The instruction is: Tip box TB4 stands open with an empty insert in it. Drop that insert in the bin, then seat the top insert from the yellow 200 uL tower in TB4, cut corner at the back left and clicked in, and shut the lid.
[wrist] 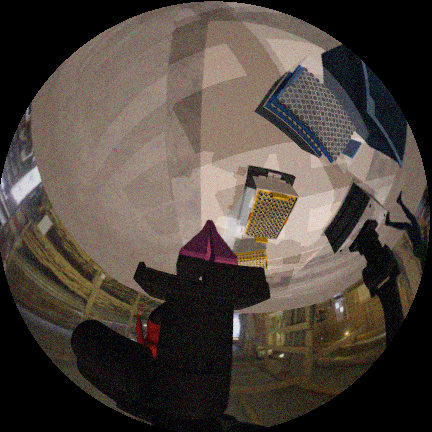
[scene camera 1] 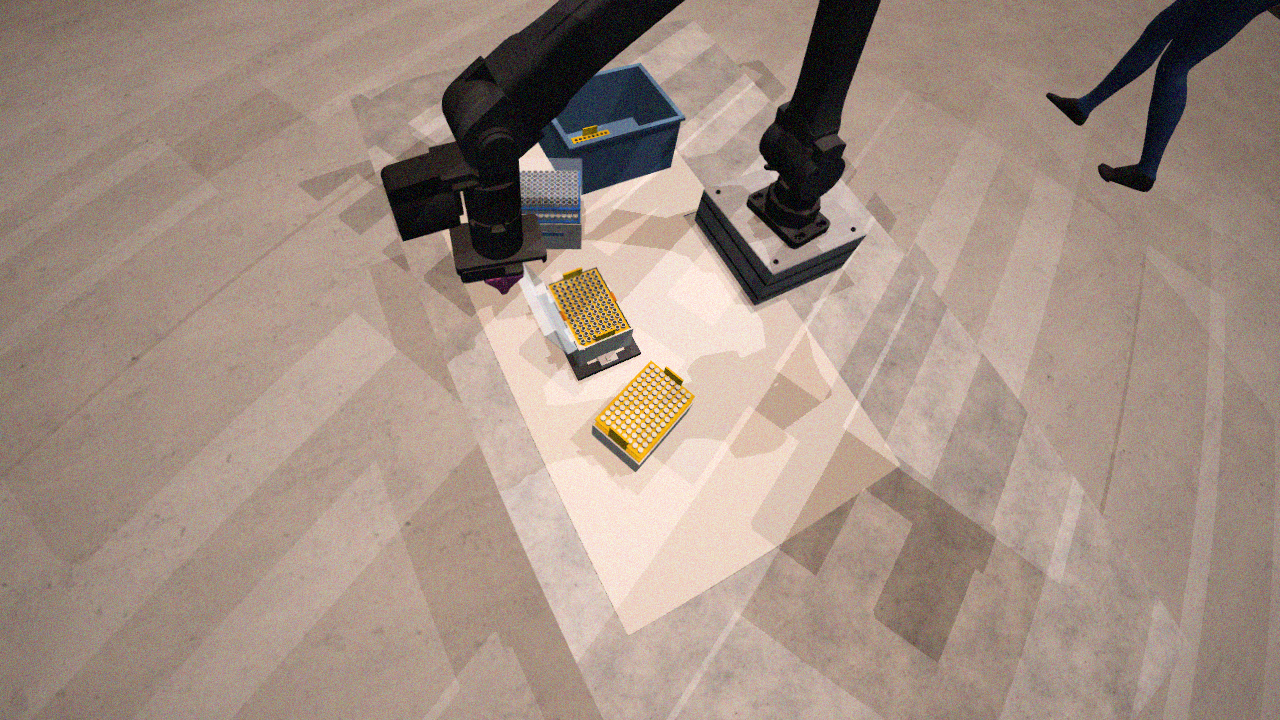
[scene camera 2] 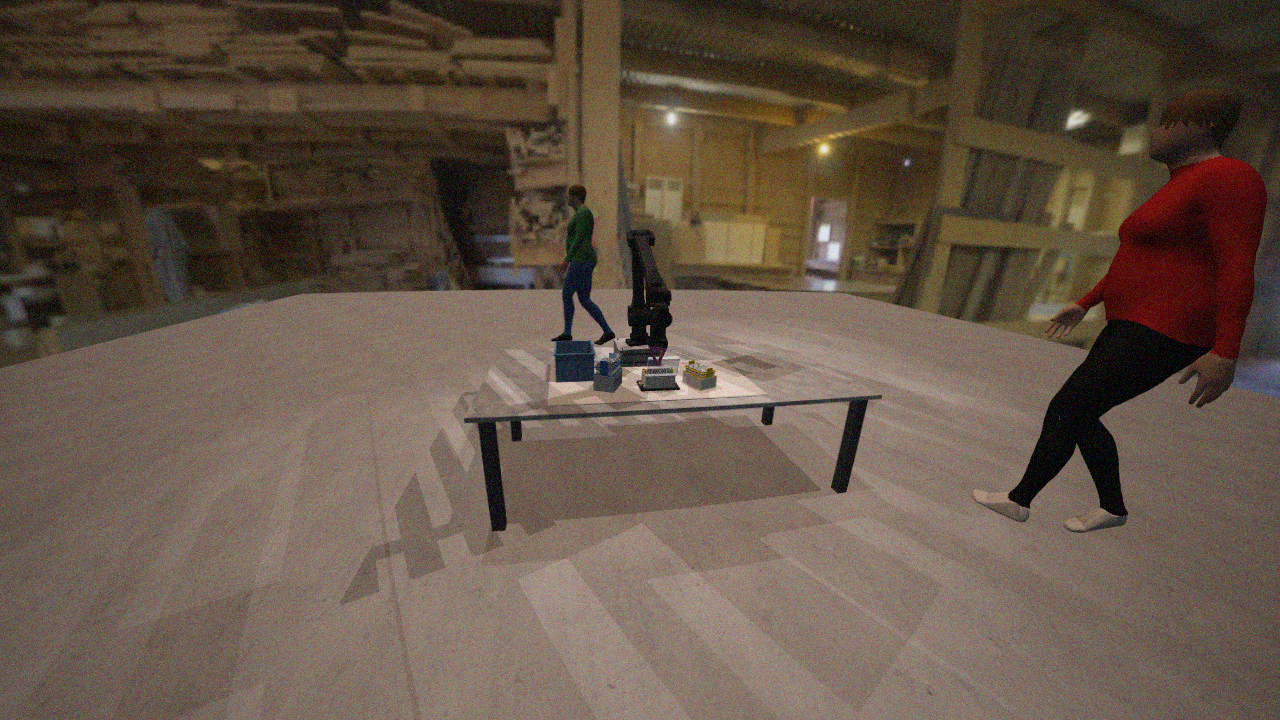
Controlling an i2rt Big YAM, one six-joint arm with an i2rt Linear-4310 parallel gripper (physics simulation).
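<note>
TB4 [scene camera 1: 617, 344] [scene camera 2: 658, 381] [wrist: 275, 184] stands on a dark base, its clear lid [scene camera 1: 547, 313] [wrist: 244, 206] open. A yellow insert [scene camera 1: 588, 307] [wrist: 271, 214] lies level in its top; whether it is clicked in and where its cut corner is, I cannot tell. The yellow tower [scene camera 1: 644, 411] [scene camera 2: 699, 380] [wrist: 252, 258] stands beside it, with an insert with pale round tops in its top. Another yellow insert [scene camera 1: 590, 137] lies tilted in the blue bin [scene camera 1: 637, 154] [scene camera 2: 573, 362] [wrist: 367, 92]. My gripper [scene camera 1: 503, 288] [wrist: 208, 222] is shut and empty, beyond the lid's outer side, above the table.
A blue tip rack [scene camera 1: 553, 204] [scene camera 2: 607, 373] [wrist: 317, 112] stands between TB4 and the bin, partly behind the arm in scene camera 1. The arm's base plate [scene camera 1: 769, 259] [wrist: 345, 220] stands across from TB4's lid side. Two people stand away from the table.
</note>
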